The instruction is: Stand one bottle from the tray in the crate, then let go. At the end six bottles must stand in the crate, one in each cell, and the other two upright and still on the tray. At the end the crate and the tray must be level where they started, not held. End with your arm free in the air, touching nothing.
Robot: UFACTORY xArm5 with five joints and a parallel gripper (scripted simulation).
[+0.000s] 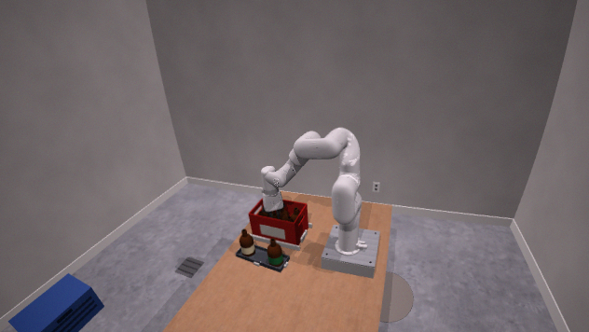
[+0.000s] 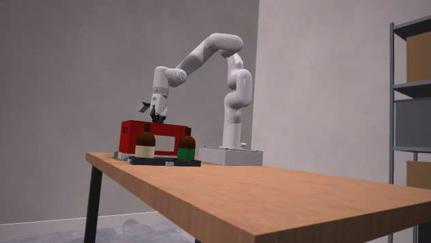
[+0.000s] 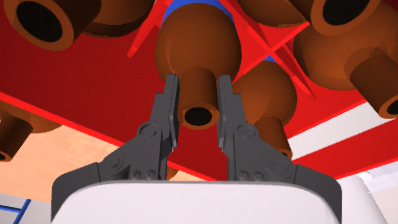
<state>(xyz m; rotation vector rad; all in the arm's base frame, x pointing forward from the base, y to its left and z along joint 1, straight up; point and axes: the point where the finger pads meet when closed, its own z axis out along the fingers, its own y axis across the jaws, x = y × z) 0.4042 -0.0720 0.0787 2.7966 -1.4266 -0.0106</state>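
Now: the red crate 8 cm below my hand and 4 cm to the right of it. Also, from my hand: dark tray 17 cm to the left, 15 cm below, 3 cm ahead.
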